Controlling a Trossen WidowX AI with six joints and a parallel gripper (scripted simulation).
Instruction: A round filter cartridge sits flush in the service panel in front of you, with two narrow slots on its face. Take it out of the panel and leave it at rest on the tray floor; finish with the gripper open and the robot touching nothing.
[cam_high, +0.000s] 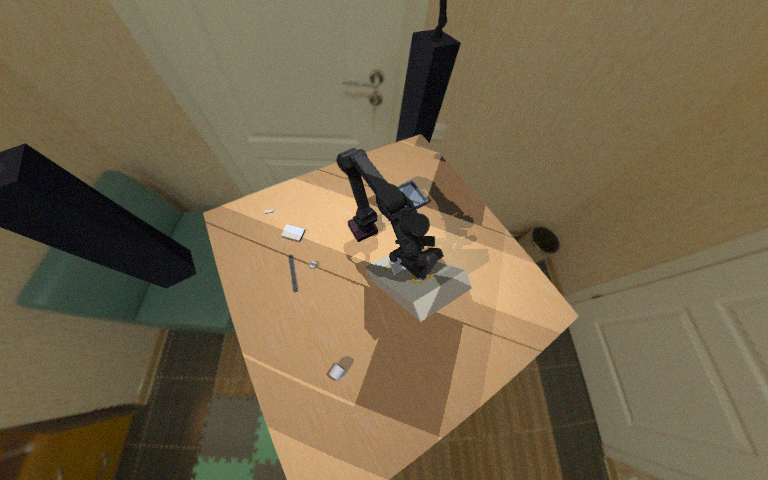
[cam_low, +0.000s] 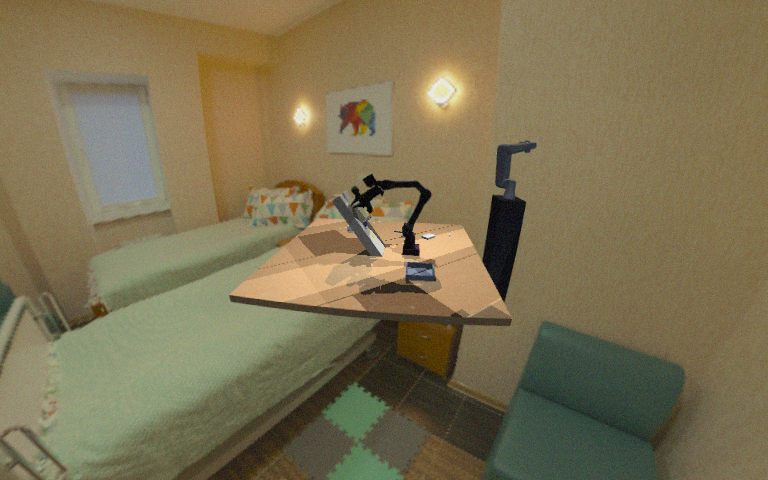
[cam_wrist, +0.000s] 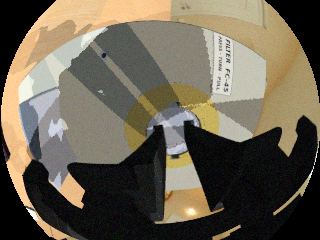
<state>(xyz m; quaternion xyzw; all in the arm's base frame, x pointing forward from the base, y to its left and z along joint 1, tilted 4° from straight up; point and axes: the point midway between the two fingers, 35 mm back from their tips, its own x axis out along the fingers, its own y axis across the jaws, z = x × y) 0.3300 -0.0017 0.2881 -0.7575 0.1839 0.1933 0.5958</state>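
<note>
Now: gripper tip 10 mm short of the round filter cartridge and 10 mm above it. Also, from my gripper tip: white card 520 mm behind, 280 mm to the right, 280 mm below; dark blue tray 420 mm behind, 300 mm to the left, 270 mm below.
</note>
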